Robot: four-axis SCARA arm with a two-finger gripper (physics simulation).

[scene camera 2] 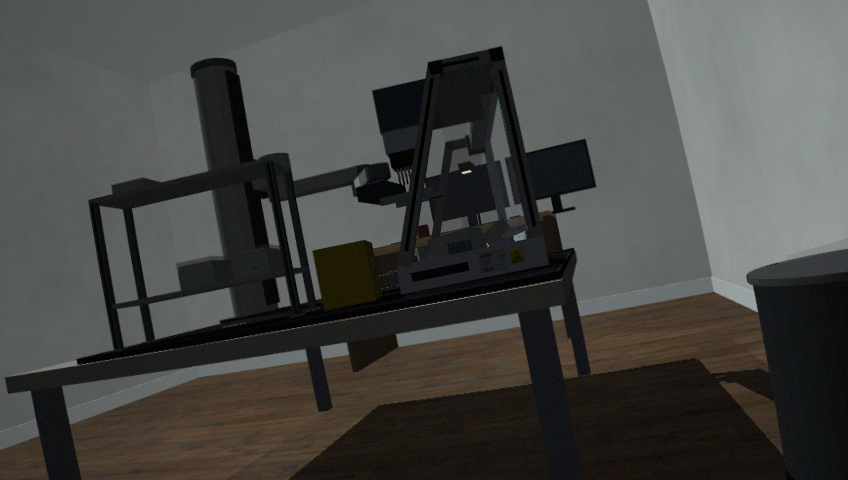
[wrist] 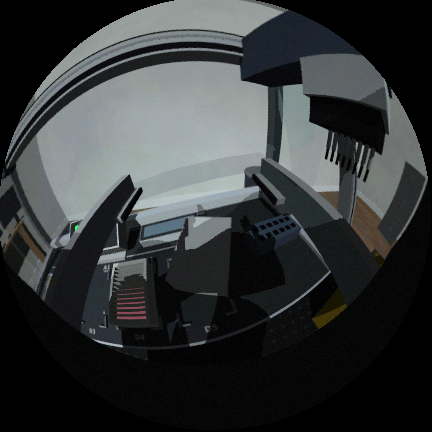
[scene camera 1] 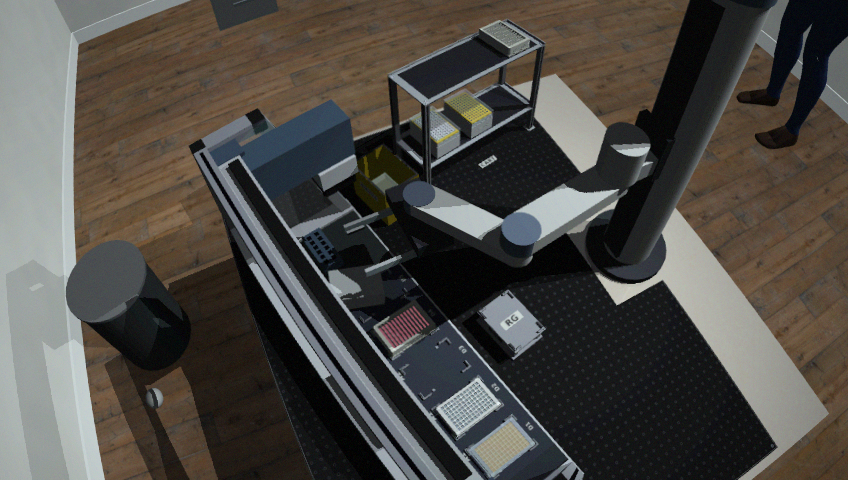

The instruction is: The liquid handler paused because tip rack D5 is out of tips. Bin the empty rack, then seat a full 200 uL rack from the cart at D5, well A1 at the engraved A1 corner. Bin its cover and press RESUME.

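Frame: origin at the arm's base, x ahead, y left, z up, level; centimetres.
Seen in the pictures: gripper, between the fingertips: (scene camera 2: 439, 191) (wrist: 194, 171) (scene camera 1: 354, 250); arm's base, origin of its link: (scene camera 1: 625, 246).
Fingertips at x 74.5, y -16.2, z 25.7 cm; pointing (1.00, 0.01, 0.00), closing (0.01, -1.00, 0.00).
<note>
Offsets run from my fingertips to a thing's middle. "*": to the spot under its first point.
My gripper (scene camera 1: 356, 249) (scene camera 2: 410, 199) (wrist: 194, 171) is open and empty, its fingers spread above the deck near D5. A plain pale box {dx +1.7, dy +0.5, dz -15.2 cm} (scene camera 1: 357, 286) (wrist: 207, 255) stands at D5, behind the front corner brackets; its wells and A1 corner do not show. The yellow waste bin {dx -18.4, dy -28.9, dz -17.7 cm} (scene camera 1: 368, 191) (scene camera 2: 345, 276) (wrist: 331, 313) holds a pale object {dx -18.4, dy -29.0, dz -22.6 cm} (scene camera 1: 385, 182). The cart {dx -50.0, dy -38.8, dz -6.6 cm} (scene camera 1: 452, 66) (scene camera 2: 103, 273) bears two boxed tip racks {dx -37.3, dy -35.8, dz -8.6 cm} (scene camera 1: 435, 132) {dx -50.0, dy -38.8, dz -8.6 cm} (scene camera 1: 468, 113) on its lower shelf and a pale rack {dx -62.6, dy -41.8, dz +12.2 cm} (scene camera 1: 504, 37) (scene camera 2: 136, 185) on top. The screen (wrist: 76, 228) is mostly hidden; RESUME cannot be read.
The pipetting head (scene camera 1: 297, 145) (wrist: 345, 112) hangs beside the gripper. A blue block {* dx +6.1, dy -15.3, dz -15.2 cm} (scene camera 1: 319, 246) (wrist: 276, 230) sits beside D5 and a red-striped rack {dx -4.7, dy +14.7, dz -17.1 cm} (scene camera 1: 405, 327) (wrist: 131, 302) at D4. Plates stand at D2 {dx -9.6, dy +39.0, dz -17.9 cm} (scene camera 1: 468, 407) and D1 {dx -12.1, dy +51.2, dz -17.9 cm} (scene camera 1: 502, 446). An RG box {dx -29.8, dy +23.4, dz -21.6 cm} (scene camera 1: 511, 321) lies before the deck.
</note>
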